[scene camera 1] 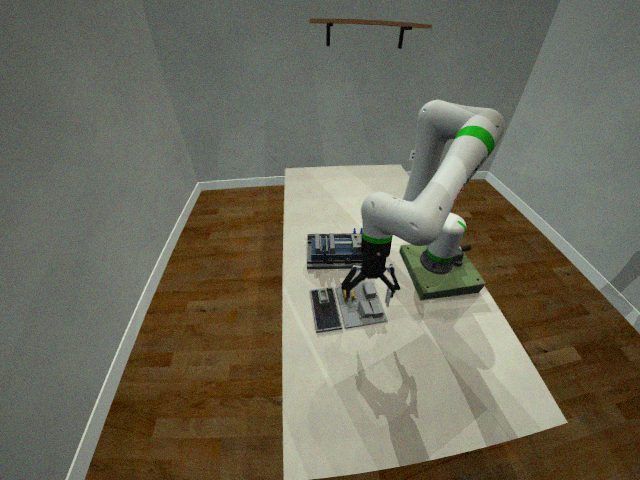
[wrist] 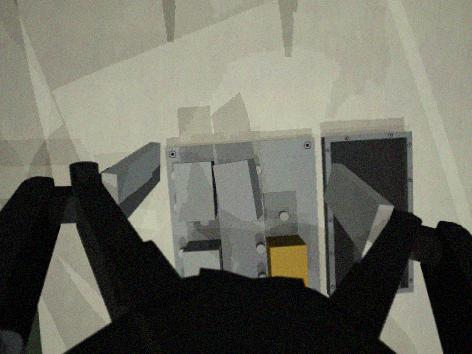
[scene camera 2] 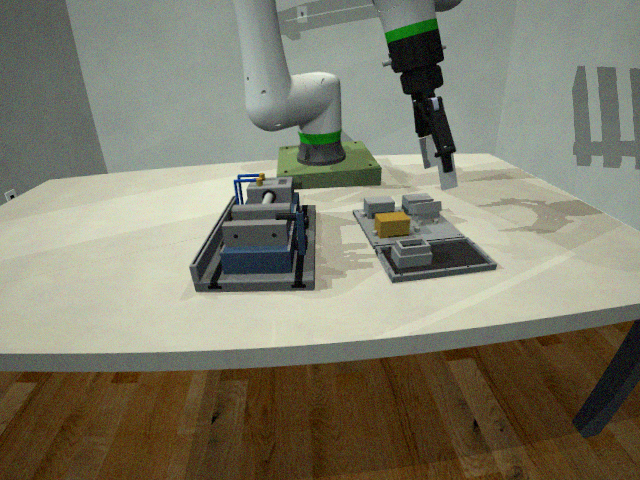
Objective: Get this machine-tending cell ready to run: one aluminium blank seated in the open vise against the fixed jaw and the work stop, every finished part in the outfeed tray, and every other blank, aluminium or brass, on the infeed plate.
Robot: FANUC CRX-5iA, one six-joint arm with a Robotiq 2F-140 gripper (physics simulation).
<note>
The gripper is open, holding nothing. Also in view: a brass blank. Further things: a dark outfeed tray.
The gripper is seen too in scene camera 1 and in the wrist view.
</note>
